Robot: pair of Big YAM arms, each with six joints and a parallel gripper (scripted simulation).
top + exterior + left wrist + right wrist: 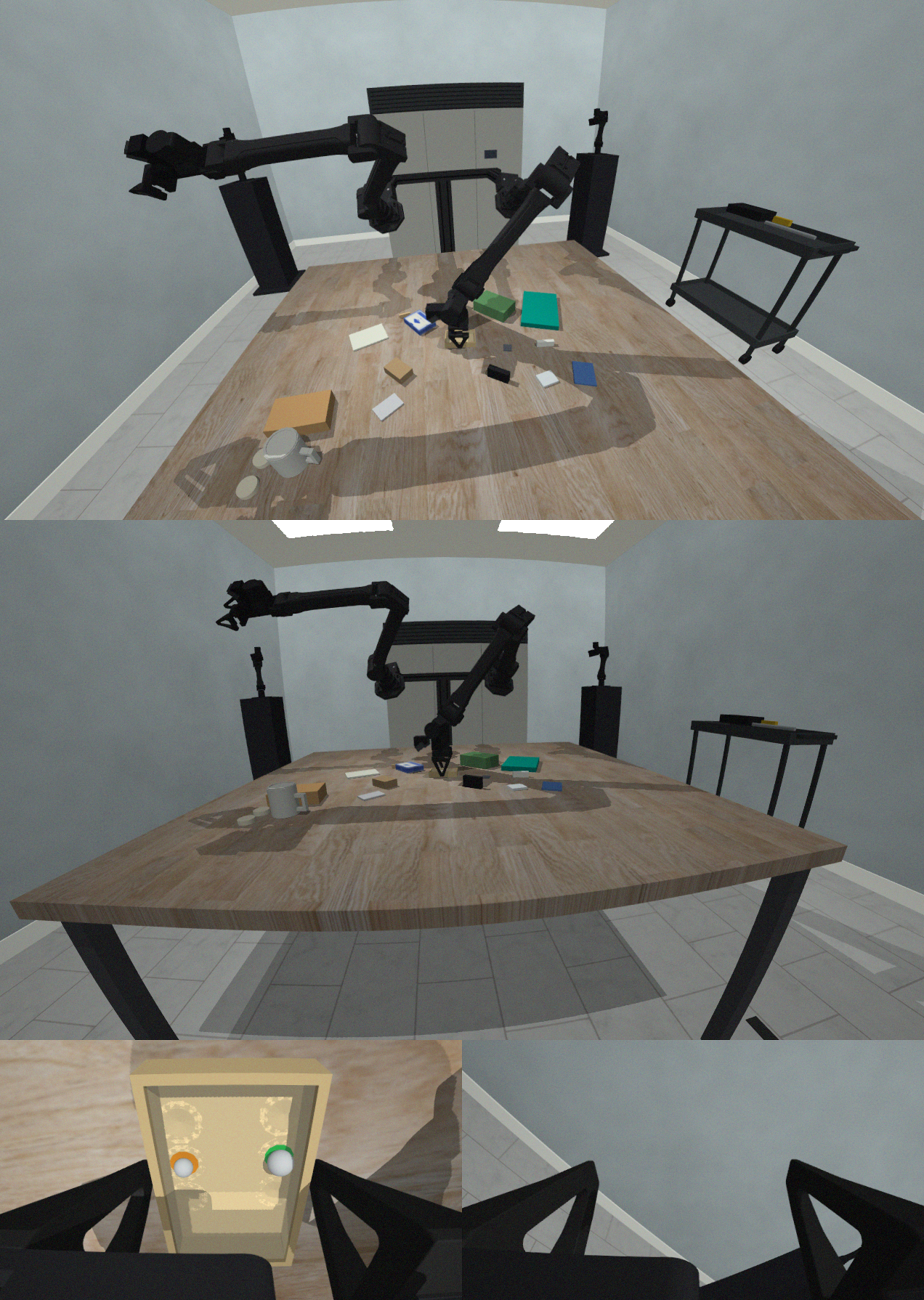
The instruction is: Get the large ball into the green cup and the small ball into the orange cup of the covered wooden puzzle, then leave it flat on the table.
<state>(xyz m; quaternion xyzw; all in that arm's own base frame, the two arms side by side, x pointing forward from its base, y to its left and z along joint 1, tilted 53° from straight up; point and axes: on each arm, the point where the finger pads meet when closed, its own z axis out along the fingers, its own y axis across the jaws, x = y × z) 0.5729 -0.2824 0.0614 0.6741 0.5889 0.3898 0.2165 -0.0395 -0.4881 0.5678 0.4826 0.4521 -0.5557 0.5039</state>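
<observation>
My left gripper is now 1 cm above the covered wooden puzzle. The rest, counted from my left hand: green block (14 cm behind, 17 cm to the left, 1 cm above); then black block (19 cm ahead, 8 cm to the left, 1 cm above); then tan block (10 cm ahead, 22 cm to the right).
</observation>
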